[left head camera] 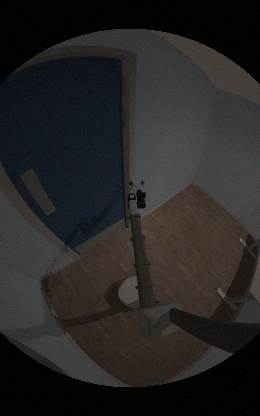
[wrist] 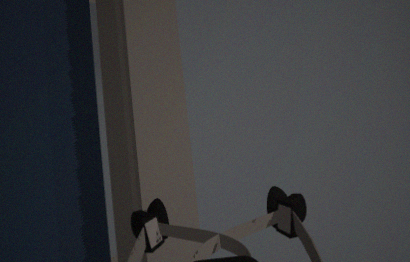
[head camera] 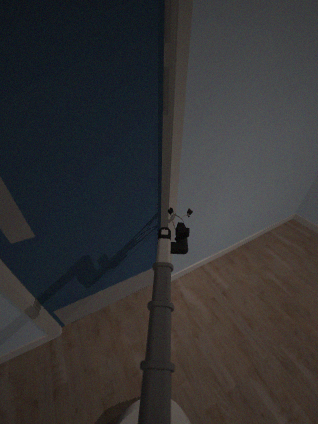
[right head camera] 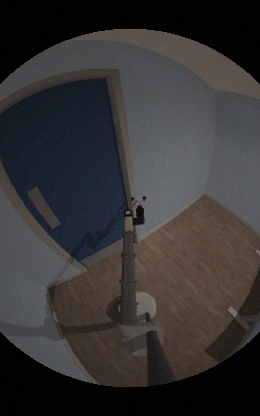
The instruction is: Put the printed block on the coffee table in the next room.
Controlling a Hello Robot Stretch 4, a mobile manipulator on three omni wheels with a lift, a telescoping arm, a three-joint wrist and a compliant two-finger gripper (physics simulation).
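Observation:
My gripper (head camera: 180, 212) (left head camera: 136, 183) (right head camera: 138, 198) (wrist: 218, 209) is open and empty, its two dark fingertips well apart, at the end of the extended arm. It is in front of the right side of the door frame (head camera: 175, 125) (left head camera: 129, 115) (right head camera: 120, 125) (wrist: 155, 125) and the pale wall beside it. The blue door (head camera: 90, 125) (left head camera: 70, 130) (right head camera: 70, 140) (wrist: 35, 125) is closed, with a pale plate (head camera: 14, 215) (left head camera: 39, 192) (right head camera: 44, 208) on its left side. The printed block and the coffee table do not show in these views.
The pale wall (head camera: 250, 125) (left head camera: 165, 130) (right head camera: 170, 140) (wrist: 300, 110) meets the wooden floor (head camera: 240, 320) (left head camera: 185, 235) (right head camera: 185, 260) on the right. Pale legs of furniture (left head camera: 227, 298) (right head camera: 239, 318) stand at the lower right. The arm (head camera: 161, 330) (left head camera: 141, 255) (right head camera: 129, 270) reaches over the round base (left head camera: 128, 291) (right head camera: 146, 302).

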